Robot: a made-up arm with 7 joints. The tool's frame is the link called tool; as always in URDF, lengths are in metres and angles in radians. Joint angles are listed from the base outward.
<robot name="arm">
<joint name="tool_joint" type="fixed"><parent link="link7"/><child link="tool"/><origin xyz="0 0 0" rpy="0 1.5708 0"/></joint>
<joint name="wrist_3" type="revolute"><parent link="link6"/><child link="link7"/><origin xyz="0 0 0" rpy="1.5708 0 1.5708"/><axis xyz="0 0 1"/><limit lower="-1.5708" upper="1.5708"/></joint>
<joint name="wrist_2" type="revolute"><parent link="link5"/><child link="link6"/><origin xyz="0 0 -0.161" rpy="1.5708 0 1.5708"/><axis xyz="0 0 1"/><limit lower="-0.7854" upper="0.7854"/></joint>
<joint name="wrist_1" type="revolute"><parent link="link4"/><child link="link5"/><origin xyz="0.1 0 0" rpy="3.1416 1.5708 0"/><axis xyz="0 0 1"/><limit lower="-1.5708" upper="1.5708"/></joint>
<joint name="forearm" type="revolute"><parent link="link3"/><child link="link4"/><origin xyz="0 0 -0.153" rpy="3.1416 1.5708 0"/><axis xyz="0 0 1"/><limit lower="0" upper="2.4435"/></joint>
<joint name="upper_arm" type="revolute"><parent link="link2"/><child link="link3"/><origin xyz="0 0.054 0" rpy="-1.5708 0 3.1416"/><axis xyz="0 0 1"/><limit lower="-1.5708" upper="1.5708"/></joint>
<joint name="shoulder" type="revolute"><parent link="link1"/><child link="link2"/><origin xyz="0 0 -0.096" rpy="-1.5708 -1.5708 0"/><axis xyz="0 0 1"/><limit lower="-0.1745" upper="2"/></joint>
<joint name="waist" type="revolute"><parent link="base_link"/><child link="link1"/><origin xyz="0 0.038 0" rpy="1.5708 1.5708 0"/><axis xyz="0 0 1"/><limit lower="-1.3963" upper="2"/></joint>
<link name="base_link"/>
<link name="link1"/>
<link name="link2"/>
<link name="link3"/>
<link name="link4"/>
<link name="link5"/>
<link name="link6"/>
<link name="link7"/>
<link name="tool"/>
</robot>
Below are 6 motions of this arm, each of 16 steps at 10 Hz.
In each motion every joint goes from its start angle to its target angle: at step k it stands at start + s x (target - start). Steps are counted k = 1, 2, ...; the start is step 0. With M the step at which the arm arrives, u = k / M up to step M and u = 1 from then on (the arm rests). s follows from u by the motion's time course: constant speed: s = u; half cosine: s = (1 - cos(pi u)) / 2; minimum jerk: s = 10 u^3 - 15 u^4 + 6 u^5.
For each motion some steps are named. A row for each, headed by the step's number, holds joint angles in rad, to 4 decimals.
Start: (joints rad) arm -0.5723 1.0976 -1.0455 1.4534 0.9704 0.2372 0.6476
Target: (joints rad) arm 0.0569 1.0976 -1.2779 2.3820 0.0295 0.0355 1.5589
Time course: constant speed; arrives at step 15
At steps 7, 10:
7: -0.2787 1.0976 -1.1540 1.8867 0.5313 0.1431 1.0729
10: -0.1528 1.0976 -1.2004 2.0725 0.3431 0.1027 1.2551

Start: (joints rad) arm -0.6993 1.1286 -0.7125 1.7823 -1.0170 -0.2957 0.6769
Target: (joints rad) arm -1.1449 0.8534 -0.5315 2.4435 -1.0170 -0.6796 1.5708
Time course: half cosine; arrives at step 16
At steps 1, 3, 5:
1: -0.7036 1.1260 -0.7108 1.7887 -1.0170 -0.2994 0.6855
3: -0.7368 1.1054 -0.6972 1.8380 -1.0170 -0.3280 0.7522
5: -0.7983 1.0674 -0.6723 1.9292 -1.0170 -0.3810 0.8755

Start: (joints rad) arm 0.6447 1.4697 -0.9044 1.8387 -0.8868 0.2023 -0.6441
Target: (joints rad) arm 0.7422 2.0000 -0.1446 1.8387 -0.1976 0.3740 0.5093
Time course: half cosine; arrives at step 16
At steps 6, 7, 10, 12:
6: 0.6748 1.6334 -0.6699 1.8387 -0.6741 0.2553 -0.2881
7: 0.6839 1.6831 -0.5986 1.8387 -0.6094 0.2714 -0.1799
10: 0.7121 1.8363 -0.3791 1.8387 -0.4103 0.3210 0.1533
12: 0.7279 1.9223 -0.2559 1.8387 -0.2985 0.3489 0.3404

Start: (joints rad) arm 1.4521 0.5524 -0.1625 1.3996 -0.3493 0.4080 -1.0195
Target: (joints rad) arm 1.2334 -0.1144 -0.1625 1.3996 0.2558 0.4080 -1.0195
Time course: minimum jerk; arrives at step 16
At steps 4, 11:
4: 1.4295 0.4834 -0.1625 1.3996 -0.2867 0.4080 -1.0195
11: 1.2728 0.0056 -0.1625 1.3996 0.1469 0.4080 -1.0195

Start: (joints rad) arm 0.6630 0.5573 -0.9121 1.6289 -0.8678 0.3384 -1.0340
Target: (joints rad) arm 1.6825 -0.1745 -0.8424 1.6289 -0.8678 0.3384 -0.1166
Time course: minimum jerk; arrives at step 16
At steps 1, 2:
1: 0.6653 0.5557 -0.9119 1.6289 -0.8678 0.3384 -1.0320
2: 0.6794 0.5456 -0.9110 1.6289 -0.8678 0.3384 -1.0193

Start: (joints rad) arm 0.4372 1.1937 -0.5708 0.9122 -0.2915 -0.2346 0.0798
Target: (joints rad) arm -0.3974 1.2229 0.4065 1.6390 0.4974 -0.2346 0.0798
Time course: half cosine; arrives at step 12
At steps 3, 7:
3: 0.3150 1.1980 -0.4277 1.0186 -0.1760 -0.2346 0.0798
7: -0.0881 1.2121 0.0443 1.3697 0.2050 -0.2346 0.0798

